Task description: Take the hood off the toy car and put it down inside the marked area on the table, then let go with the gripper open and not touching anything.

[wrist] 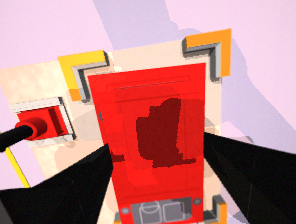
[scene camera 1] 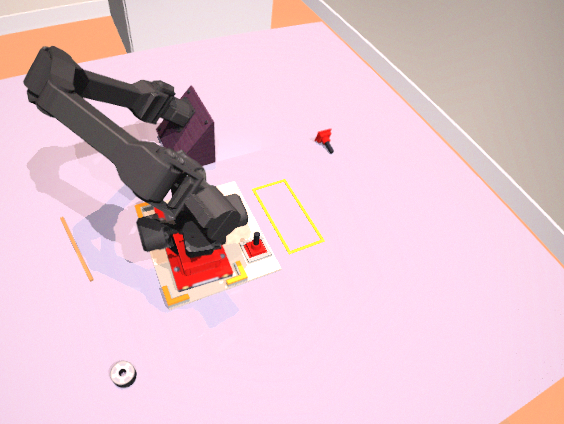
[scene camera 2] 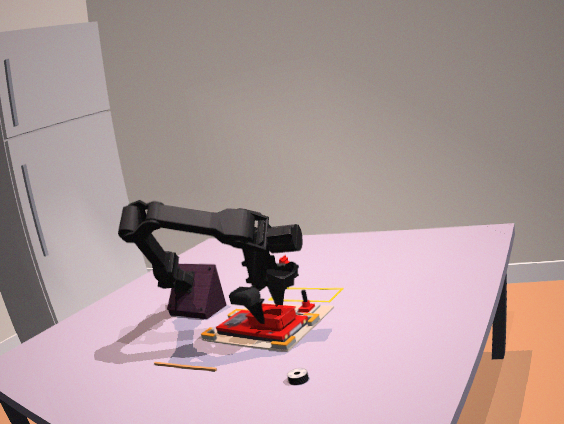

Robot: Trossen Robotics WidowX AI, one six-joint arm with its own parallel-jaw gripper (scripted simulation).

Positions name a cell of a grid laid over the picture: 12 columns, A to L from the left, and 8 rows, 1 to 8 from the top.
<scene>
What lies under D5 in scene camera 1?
My gripper.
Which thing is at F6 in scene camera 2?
My gripper.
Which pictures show the red hood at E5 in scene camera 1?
The wrist view, scene camera 1 and scene camera 2: all of them.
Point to a red hood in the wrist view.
At G5
</scene>
